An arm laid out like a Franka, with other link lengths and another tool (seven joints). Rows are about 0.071 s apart.
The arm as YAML. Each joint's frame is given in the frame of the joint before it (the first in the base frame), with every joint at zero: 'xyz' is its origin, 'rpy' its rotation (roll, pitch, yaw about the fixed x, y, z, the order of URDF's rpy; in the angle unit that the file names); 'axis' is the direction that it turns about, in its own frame. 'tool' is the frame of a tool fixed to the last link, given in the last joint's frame.
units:
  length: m
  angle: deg
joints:
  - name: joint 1
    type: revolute
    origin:
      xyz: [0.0, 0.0, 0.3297]
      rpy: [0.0, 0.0, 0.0]
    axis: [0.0, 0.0, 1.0]
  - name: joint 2
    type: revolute
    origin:
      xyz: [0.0, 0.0, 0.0]
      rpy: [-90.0, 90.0, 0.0]
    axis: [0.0, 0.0, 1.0]
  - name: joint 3
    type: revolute
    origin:
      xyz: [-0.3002, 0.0, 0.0]
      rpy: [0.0, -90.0, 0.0]
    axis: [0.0, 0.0, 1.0]
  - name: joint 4
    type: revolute
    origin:
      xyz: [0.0, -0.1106, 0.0]
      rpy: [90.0, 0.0, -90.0]
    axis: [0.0, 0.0, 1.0]
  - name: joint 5
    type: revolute
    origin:
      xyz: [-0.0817, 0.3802, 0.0]
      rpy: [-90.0, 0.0, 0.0]
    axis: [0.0, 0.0, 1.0]
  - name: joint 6
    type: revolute
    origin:
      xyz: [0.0, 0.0, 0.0]
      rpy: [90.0, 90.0, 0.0]
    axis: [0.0, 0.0, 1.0]
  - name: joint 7
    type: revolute
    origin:
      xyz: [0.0, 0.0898, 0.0]
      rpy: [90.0, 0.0, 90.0]
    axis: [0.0, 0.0, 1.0]
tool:
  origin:
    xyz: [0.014, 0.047, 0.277]
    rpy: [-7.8, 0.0, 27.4]
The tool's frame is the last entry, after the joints.
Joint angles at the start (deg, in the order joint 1, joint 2, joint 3, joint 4, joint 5, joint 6, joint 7):
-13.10 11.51 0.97 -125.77 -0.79 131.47 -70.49
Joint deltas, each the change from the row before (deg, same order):
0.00 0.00 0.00 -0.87 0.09 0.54 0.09
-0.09 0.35 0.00 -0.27 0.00 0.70 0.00
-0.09 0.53 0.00 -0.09 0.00 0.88 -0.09
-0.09 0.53 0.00 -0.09 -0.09 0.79 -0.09
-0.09 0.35 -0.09 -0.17 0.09 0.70 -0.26
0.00 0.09 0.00 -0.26 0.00 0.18 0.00
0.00 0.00 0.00 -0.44 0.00 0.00 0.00
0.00 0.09 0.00 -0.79 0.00 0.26 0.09
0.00 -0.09 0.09 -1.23 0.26 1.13 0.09
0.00 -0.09 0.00 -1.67 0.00 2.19 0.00
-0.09 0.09 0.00 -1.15 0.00 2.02 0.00
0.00 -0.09 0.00 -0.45 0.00 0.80 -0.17
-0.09 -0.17 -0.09 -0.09 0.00 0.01 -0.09
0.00 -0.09 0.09 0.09 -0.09 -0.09 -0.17
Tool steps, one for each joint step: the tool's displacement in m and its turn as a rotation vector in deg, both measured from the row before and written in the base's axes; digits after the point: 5 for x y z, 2 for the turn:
-0.00497 0.00123 -0.00543 0.12 0.31 -0.15
-0.00060 -0.00075 -0.00427 0.00 -0.08 -0.09
0.00109 -0.00102 -0.00445 -0.03 -0.26 0.00
0.00056 -0.00107 -0.00461 -0.07 -0.16 0.07
0.00003 -0.00152 -0.00351 0.03 -0.19 0.02
-0.00187 0.00044 -0.00247 0.04 0.17 0.00
-0.00400 0.00091 -0.00317 0.10 0.43 0.00
-0.00639 0.00139 -0.00604 0.13 0.61 -0.09
-0.00508 0.00257 -0.00562 0.17 -0.03 -0.20
-0.00437 0.00108 -0.00655 -0.12 -0.60 0.01
-0.00157 -0.00046 -0.00489 -0.16 -0.76 -0.08
0.00013 0.00015 -0.00060 -0.08 -0.43 0.17
-0.00036 -0.00177 0.00109 -0.03 -0.08 -0.09
0.00110 0.00079 0.00134 -0.04 -0.08 0.33

